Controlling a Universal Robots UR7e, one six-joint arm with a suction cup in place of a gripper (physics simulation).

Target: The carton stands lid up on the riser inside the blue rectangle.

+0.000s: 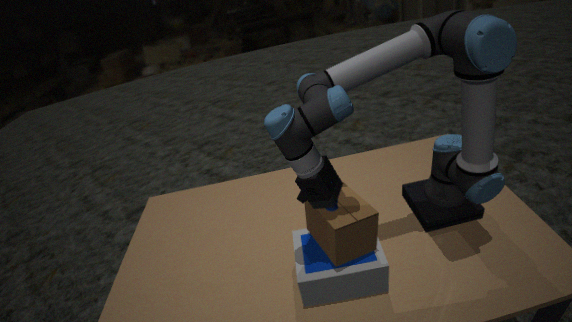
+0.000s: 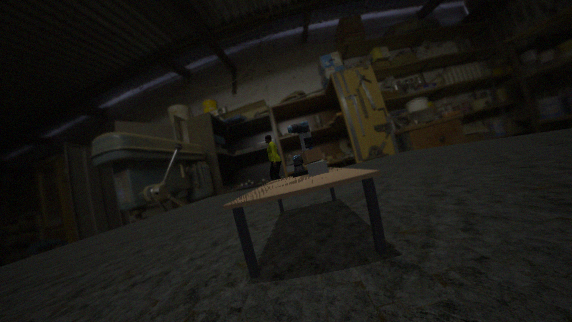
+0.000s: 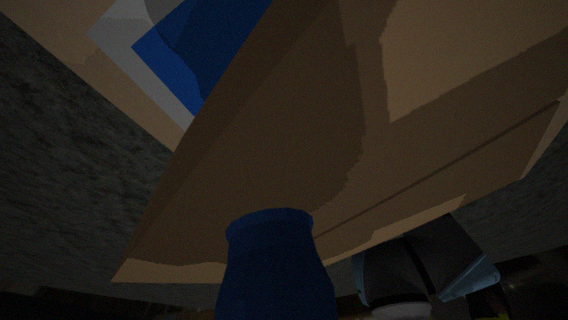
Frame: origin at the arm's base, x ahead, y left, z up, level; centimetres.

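Where they show: end effector, tool point: [image 1: 336, 208] [image 2: 311, 150] [image 3: 281, 226]; arm's base, origin of the base link: [image 1: 445, 193] [image 2: 299, 171].
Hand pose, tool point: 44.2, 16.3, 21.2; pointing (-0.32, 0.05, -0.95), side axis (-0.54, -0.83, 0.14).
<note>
Things, the pixels of their top centre, and the offset from my tool point, as dx, dy, dz. Level surfaces: height alone.
- brown carton, middle of its top: [image 3: 312, 257] [image 1: 337, 201] [image 2: 310, 149] -0.7, -1.1, +1.4
- grey riser, middle of its top: [image 3: 260, 103] [image 1: 336, 247] [image 2: 315, 162] +1.5, +1.0, -13.9
- blue rectangle, middle of its top: [image 3: 260, 103] [image 1: 336, 247] +1.5, +1.0, -13.9
- wooden table, its level: dz -25.9
The brown carton [image 1: 341, 236] [image 3: 277, 139] [image 2: 312, 155] is lid up, with its taped seam on top, over the grey riser [image 1: 343, 284] [image 3: 116, 46] [image 2: 318, 168]. It looks slightly tilted. Its lower front corner meets the blue rectangle [image 1: 313, 252] [image 3: 170, 67], which shows to its left and front. My suction cup [image 1: 331, 207] [image 3: 270, 216] presses on the lid near the seam and holds the carton. I cannot tell whether the carton's base lies flat on the riser.
The riser stands on the wooden table [image 1: 219, 240] [image 2: 299, 186], near its front middle. The arm's black base [image 1: 442, 210] sits to the right of the riser. Workshop shelves and a drill press stand far behind.
</note>
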